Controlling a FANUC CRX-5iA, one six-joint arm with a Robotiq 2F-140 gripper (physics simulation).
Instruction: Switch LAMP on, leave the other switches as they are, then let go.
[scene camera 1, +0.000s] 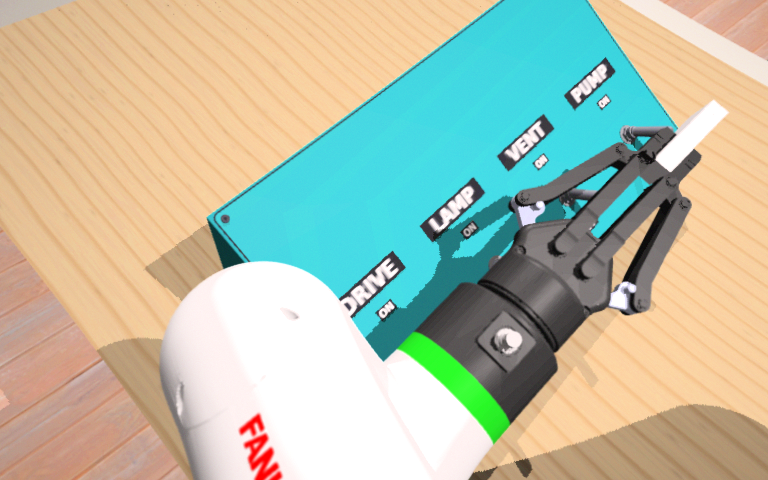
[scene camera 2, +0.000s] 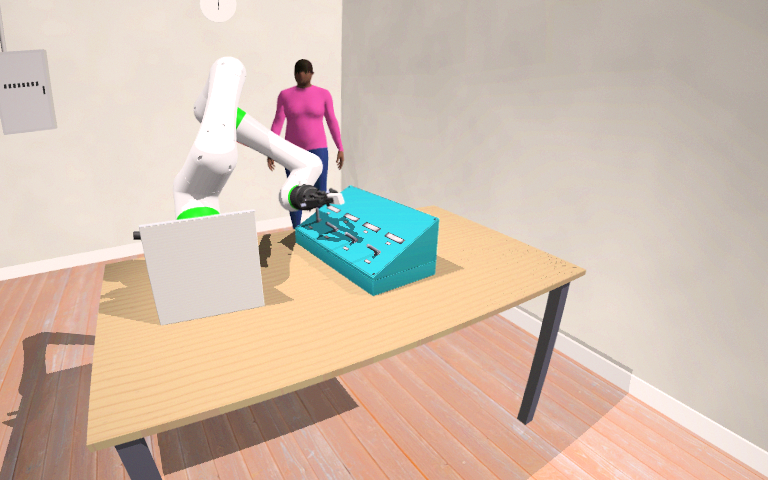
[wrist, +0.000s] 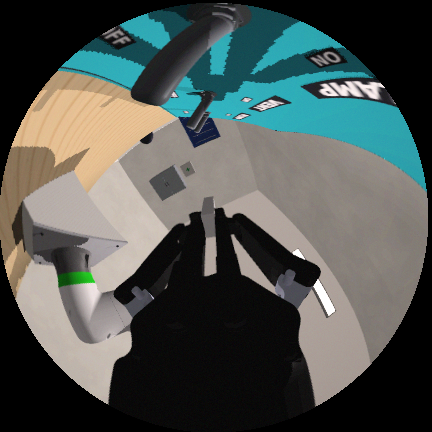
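Seen in the pictures: gripper, between the fingertips: (scene camera 1: 708, 114) (scene camera 2: 341, 199) (wrist: 209, 205); arm's base, origin of its link: (scene camera 2: 202, 247) (wrist: 70, 255).
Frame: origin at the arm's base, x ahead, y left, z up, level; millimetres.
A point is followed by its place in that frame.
A cyan sloped console (scene camera 1: 362, 141) {x 623, y 102, z 17 mm} (scene camera 2: 390, 209) {x 615, y -45, z 13 mm} (wrist: 400, 135) carries a row of lever switches. The LAMP label (scene camera 1: 453, 209) {x 531, y 68, z -31 mm} (scene camera 2: 351, 217) {x 531, y 66, z -31 mm} (wrist: 350, 90) shows. The dark LAMP lever (scene camera 2: 331, 226) {x 449, y 63, z -47 mm} (wrist: 175, 62) leans to its OFF side, away from its ON plate (scene camera 1: 469, 229) {x 509, y 68, z -43 mm} (wrist: 326, 58); in scene camera 1 it is mostly hidden behind the gripper. My gripper (scene camera 1: 693, 135) {x 407, y -72, z 86 mm} (scene camera 2: 338, 198) {x 407, y -72, z 86 mm} (wrist: 209, 205) {x 407, y -72, z 86 mm} is shut and empty, above the console's lower part. Its fingertips are apart from the LAMP lever in the wrist view.
The VENT lever (scene camera 2: 351, 237) {x 452, y -57, z -49 mm} and PUMP lever (scene camera 1: 648, 131) {x 452, y -168, z -43 mm} (scene camera 2: 373, 249) {x 452, y -177, z -49 mm} lean to OFF. The DRIVE lever (scene camera 2: 317, 215) {x 460, y 184, z -43 mm} stands more upright; the arm hides it in scene camera 1. A pale upright panel (scene camera 2: 201, 266) {x -28, y -97, z -13 mm} stands on the wooden table (scene camera 2: 317, 333) {x 182, y -318, z -161 mm}. A person (scene camera 2: 305, 118) stands behind.
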